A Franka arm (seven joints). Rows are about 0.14 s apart.
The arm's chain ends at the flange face. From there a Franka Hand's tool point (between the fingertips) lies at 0.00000 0.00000 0.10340 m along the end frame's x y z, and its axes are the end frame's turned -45 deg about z.
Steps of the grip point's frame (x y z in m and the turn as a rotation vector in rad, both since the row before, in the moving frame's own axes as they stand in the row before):
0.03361 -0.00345 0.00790 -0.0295 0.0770 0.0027
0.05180 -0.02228 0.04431 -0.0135 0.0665 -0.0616
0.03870 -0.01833 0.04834 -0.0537 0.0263 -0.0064
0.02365 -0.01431 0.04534 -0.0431 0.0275 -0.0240
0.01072 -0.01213 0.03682 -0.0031 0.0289 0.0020
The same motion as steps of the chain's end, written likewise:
0.01354 -0.02275 0.00825 0.0336 0.0753 0.0027
0.01515 -0.04833 0.04455 0.0375 0.0566 -0.0616
0.00855 -0.04231 0.04852 -0.0194 0.0566 -0.0064
0.00143 -0.02792 0.04548 -0.0110 0.0499 -0.0240
-0.00334 -0.01427 0.03686 0.0182 0.0226 0.0020

